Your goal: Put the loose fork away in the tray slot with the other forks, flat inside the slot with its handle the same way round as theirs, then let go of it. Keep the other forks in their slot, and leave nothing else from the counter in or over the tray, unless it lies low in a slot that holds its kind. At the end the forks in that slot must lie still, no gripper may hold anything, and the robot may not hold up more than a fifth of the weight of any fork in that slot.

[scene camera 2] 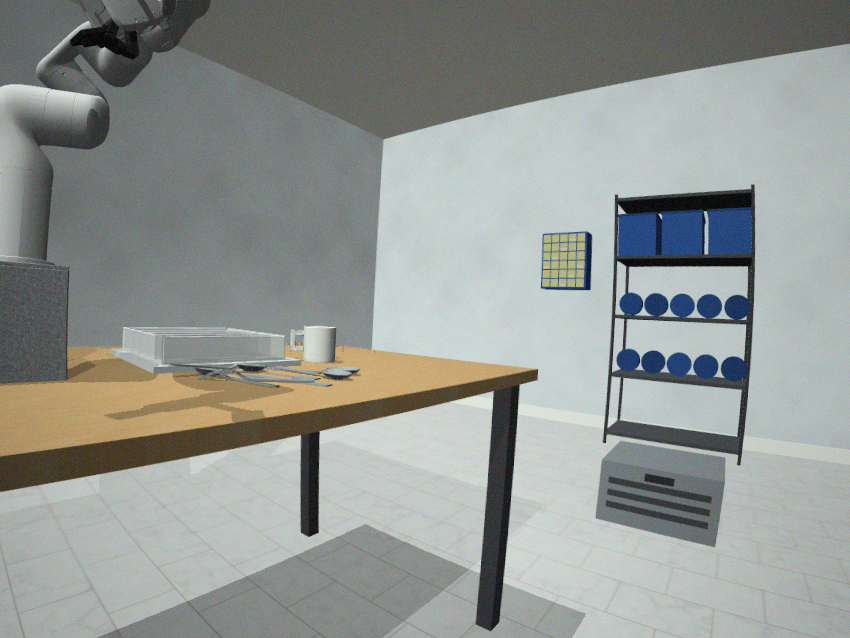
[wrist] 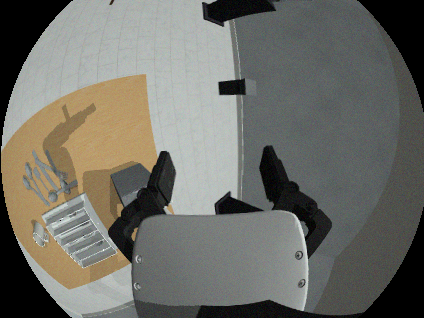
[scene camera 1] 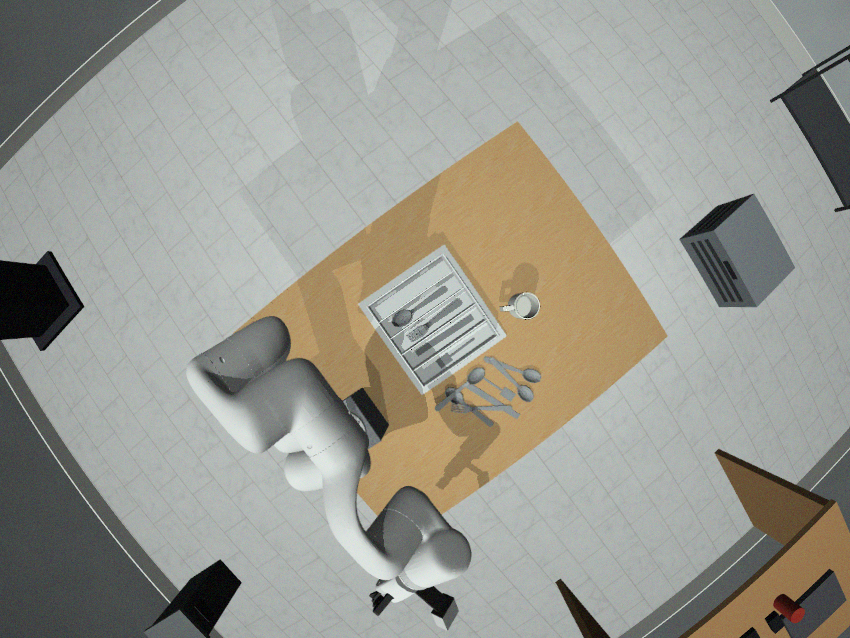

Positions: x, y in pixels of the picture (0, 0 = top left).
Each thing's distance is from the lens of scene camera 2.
white mug (scene camera 2: 319, 342): 108 cm
grey cutlery tray (scene camera 2: 162, 345): 91 cm
The marked spots on the grey cutlery tray and the white mug are 37 cm apart.
